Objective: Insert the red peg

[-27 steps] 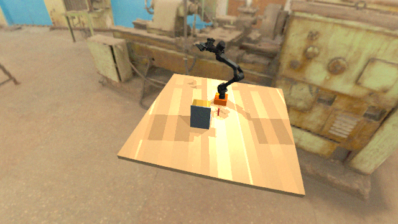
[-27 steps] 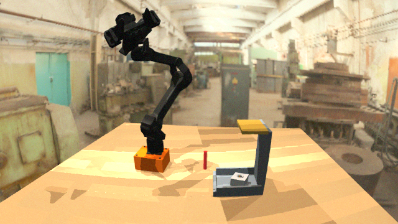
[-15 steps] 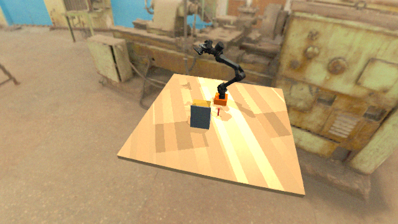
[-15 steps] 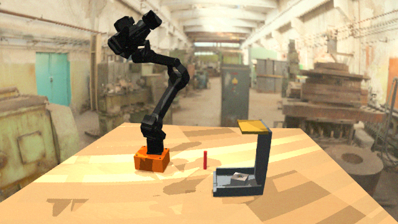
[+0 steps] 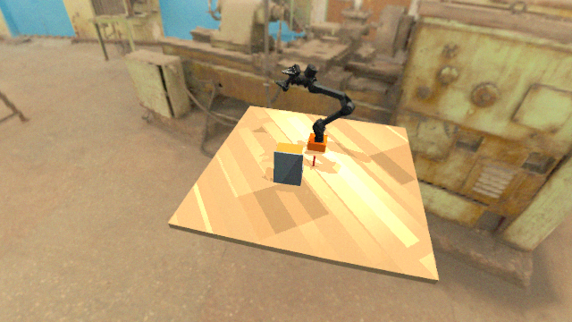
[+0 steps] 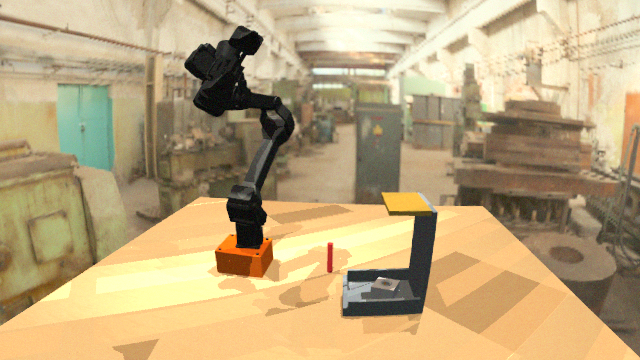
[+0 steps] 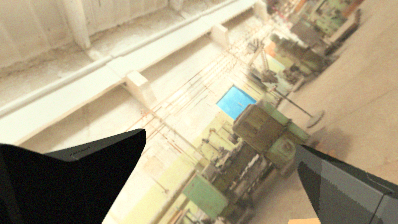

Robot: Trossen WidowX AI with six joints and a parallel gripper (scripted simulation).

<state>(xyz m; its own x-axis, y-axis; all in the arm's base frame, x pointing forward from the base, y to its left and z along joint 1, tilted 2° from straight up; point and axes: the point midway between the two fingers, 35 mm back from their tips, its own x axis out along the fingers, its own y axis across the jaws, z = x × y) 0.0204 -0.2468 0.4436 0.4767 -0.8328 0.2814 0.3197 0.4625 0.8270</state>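
My gripper tip is now 16 cm short of the red peg, 25 cm to the right of it and 47 cm above it. From my gripper tip the other things lie so: yellow roof (30 cm ahead, 10 cm to the left, 29 cm below); box back wall (35 cm ahead, 10 cm to the left, 39 cm below).
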